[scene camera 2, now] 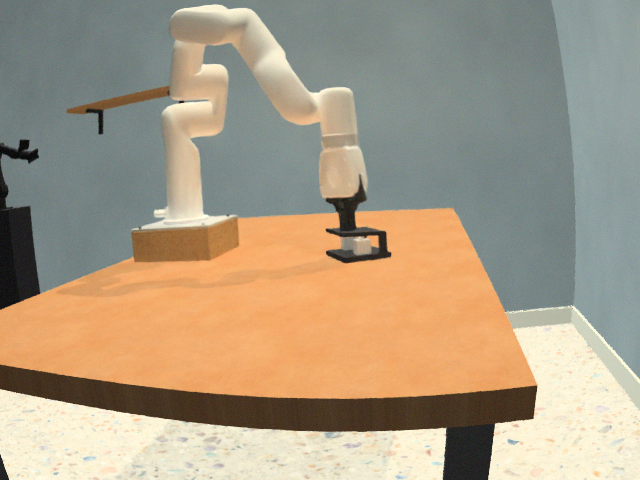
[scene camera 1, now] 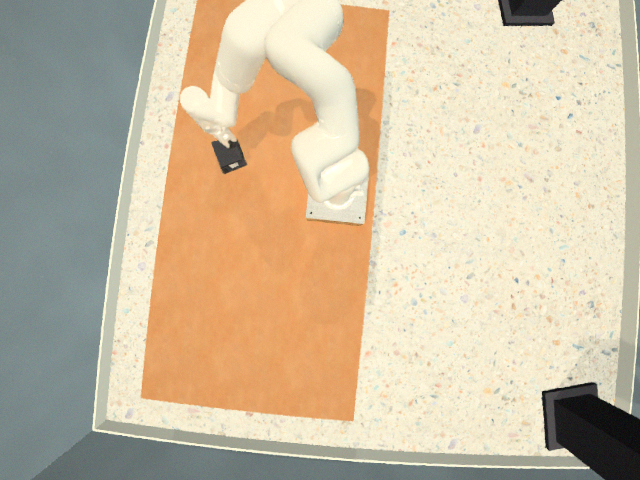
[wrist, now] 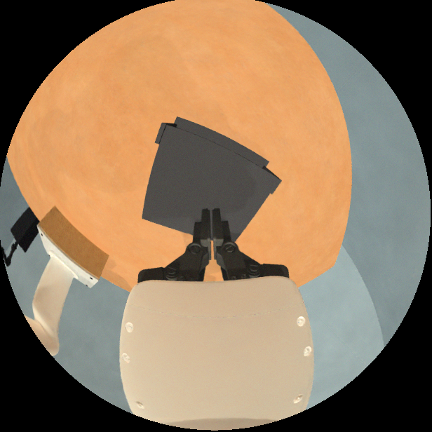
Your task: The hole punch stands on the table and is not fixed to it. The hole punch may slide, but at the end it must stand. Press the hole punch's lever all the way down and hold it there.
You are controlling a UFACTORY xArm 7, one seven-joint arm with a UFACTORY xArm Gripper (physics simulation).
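Frame: origin at the arm's base, x right, y ahead, z up, level; centimetres.
Where they show: gripper, fingertip midpoint: (scene camera 2: 348,230) (scene camera 1: 230,145); arm's base, link origin: (scene camera 2: 186,221).
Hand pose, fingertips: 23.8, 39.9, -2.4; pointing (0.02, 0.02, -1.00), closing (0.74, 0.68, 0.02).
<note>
Each offset is from my fingertips to the top centre of the thing, as dx, dy, dz. "pt": to the spot under its first point. Level surfaces: height alone.
The black hole punch @(-2.1, +1.9, +0.1) (scene camera 1: 235,166) (scene camera 2: 383,243) stands upright on the orange table @(dz -6.0) (scene camera 1: 253,310) (scene camera 2: 258,335). Its flat lever @(-1.9, +1.5, +0.1) (scene camera 1: 227,153) (scene camera 2: 368,231) (wrist: 205,172) lies about level above the base plate in scene camera 2. Light blocks @(pt +3.3, +2.3, -2.8) (scene camera 2: 361,245) show between the lever and the base. My gripper (scene camera 2: 347,227) (wrist: 211,219) is shut and empty, pointing down. Its fingertips meet the lever's top near the free end, away from the rear post. Whether a small gap remains under the lever is hard to tell.
The arm's wooden base block (scene camera 1: 336,212) (scene camera 2: 170,245) (wrist: 75,245) stands on the table, left of the hole punch in scene camera 2. A wall shelf (scene camera 2: 124,99) hangs behind the arm. A dark stand (scene camera 2: 19,253) with a small black device is at the far left.
</note>
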